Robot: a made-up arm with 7 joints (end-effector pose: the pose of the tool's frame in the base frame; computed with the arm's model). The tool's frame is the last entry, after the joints.
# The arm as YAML. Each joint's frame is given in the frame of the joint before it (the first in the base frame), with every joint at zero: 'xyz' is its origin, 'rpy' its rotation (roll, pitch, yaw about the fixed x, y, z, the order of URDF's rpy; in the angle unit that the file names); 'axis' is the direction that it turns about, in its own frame. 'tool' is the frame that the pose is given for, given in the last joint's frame.
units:
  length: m
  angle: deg
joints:
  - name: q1
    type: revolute
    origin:
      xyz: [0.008, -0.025, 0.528]
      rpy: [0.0, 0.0, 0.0]
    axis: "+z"
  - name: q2
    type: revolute
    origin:
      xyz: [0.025, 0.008, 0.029]
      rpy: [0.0, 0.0, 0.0]
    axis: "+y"
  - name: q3
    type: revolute
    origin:
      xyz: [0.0, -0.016, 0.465]
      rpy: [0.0, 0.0, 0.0]
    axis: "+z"
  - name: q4
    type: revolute
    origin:
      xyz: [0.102, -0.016, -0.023]
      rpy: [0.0, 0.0, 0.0]
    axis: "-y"
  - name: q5
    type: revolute
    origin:
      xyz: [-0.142, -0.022, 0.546]
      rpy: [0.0, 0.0, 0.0]
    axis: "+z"
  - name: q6
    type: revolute
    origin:
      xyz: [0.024, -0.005, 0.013]
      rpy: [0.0, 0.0, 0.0]
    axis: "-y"
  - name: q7
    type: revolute
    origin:
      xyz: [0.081, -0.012, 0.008]
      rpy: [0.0, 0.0, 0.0]
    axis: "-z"
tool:
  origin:
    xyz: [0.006, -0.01, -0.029]
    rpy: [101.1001, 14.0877, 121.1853]
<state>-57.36 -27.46 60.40 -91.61 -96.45 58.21 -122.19</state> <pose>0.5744 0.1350 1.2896 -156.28 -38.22 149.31</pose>
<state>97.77 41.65 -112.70 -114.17 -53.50 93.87 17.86</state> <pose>0.6722 0.0194 1.0314 -129.06 66.89 -158.87</pose>
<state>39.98 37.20 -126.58 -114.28 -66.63 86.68 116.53</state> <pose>0.2089 -0.5627 1.1116 4.56 2.75 -110.76</pose>
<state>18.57 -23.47 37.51 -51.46 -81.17 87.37 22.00</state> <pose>-0.0117 0.2065 1.6259 -10.18 38.78 35.37</pose>
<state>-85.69 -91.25 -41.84 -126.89 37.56 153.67 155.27</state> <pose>-0.5184 0.1251 1.0198 -130.04 6.91 -162.62</pose>
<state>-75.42 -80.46 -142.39 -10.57 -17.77 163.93 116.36</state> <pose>-0.2452 0.9762 0.6817 129.60 -58.19 87.91</pose>
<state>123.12 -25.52 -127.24 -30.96 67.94 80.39 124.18</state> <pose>0.5655 -0.3718 1.4039 177.54 -34.75 4.80</pose>
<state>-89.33 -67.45 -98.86 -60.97 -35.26 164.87 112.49</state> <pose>-0.5339 0.8114 0.7942 145.90 -57.53 114.56</pose>
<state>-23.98 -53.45 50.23 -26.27 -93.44 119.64 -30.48</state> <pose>-0.6122 0.4218 1.3550 -56.68 -1.00 -44.06</pose>
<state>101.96 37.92 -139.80 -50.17 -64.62 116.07 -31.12</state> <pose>0.2302 0.3318 1.5856 -84.86 39.83 -102.59</pose>
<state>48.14 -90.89 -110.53 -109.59 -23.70 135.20 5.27</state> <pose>0.2864 -0.7614 0.2343 70.61 -45.62 59.98</pose>
